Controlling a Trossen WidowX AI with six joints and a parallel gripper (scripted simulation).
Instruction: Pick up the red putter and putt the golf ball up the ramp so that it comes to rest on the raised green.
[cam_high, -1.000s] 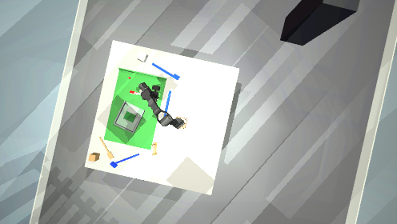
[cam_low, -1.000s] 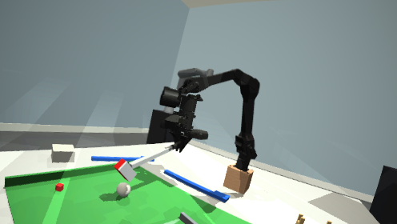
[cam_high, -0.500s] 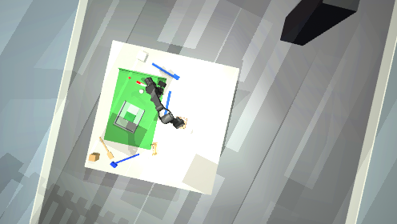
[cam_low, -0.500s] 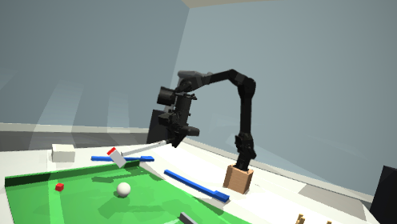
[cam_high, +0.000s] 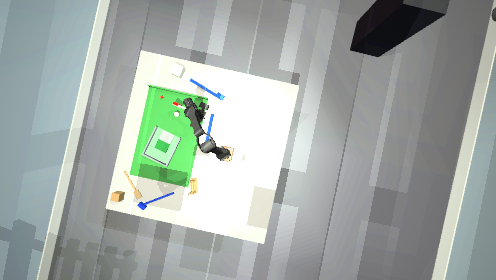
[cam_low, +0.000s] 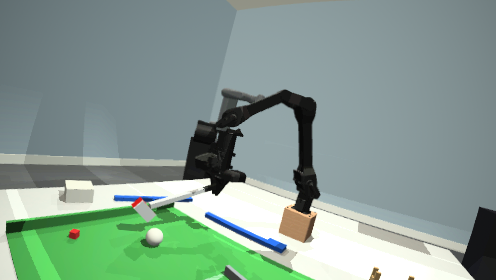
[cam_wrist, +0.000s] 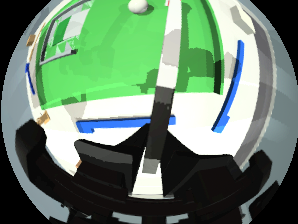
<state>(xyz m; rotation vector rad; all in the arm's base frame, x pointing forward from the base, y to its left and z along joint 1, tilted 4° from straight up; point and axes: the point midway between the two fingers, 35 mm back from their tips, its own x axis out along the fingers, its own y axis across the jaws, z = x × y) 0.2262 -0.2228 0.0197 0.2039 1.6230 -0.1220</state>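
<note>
The red putter lies 12 cm ahead of my gripper tip and 2 cm to the right of it. Round my gripper tip: small red cube (38 cm ahead, 8 cm to the right, 9 cm below); white block (30 cm ahead, 31 cm to the right, 8 cm below); white golf ball (23 cm ahead, 2 cm to the left, 8 cm below).
</note>
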